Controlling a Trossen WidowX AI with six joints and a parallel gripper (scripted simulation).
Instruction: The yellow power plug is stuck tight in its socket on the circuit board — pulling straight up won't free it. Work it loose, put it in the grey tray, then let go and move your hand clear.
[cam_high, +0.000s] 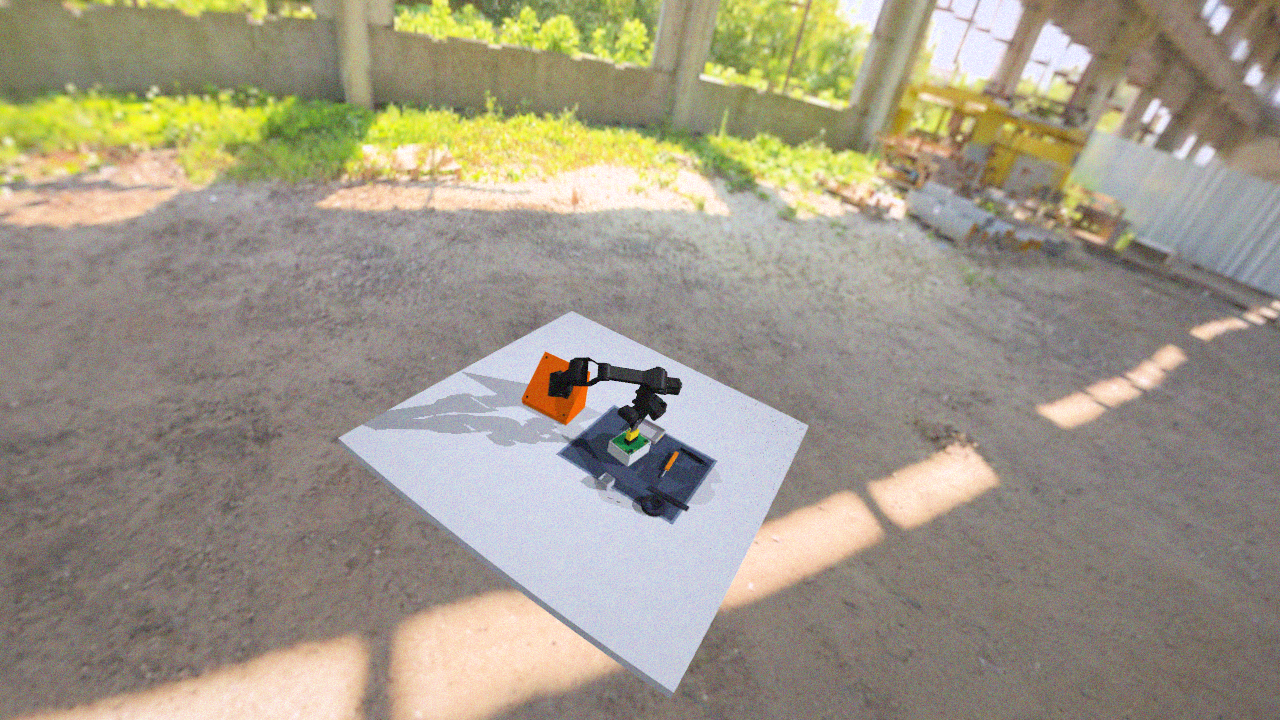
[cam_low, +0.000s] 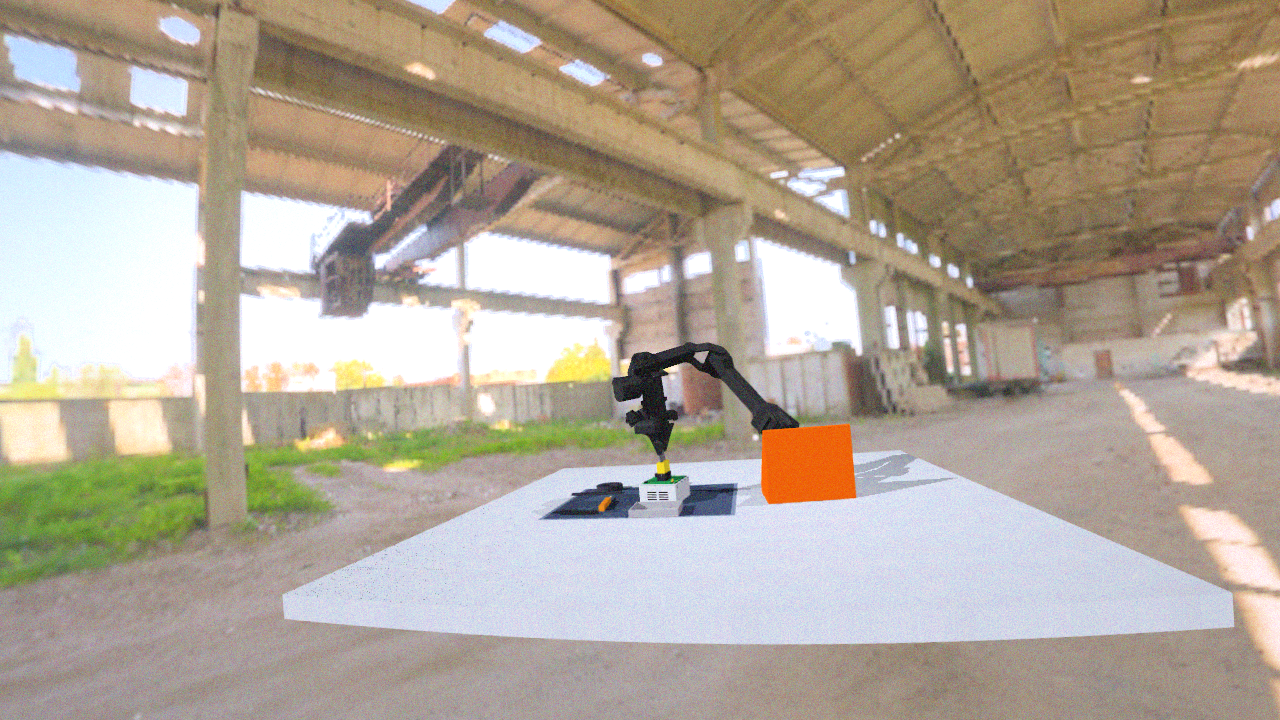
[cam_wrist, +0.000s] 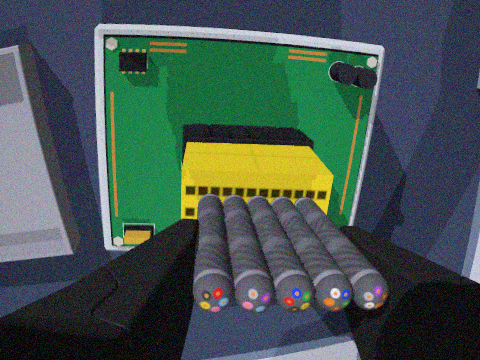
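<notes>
The yellow power plug lies 2 cm below my gripper tip. Also, from my gripper tip: dark mat 5 cm ahead, 1 cm to the right, 12 cm below; then black rod 21 cm ahead, 12 cm to the right, 12 cm below.
</notes>
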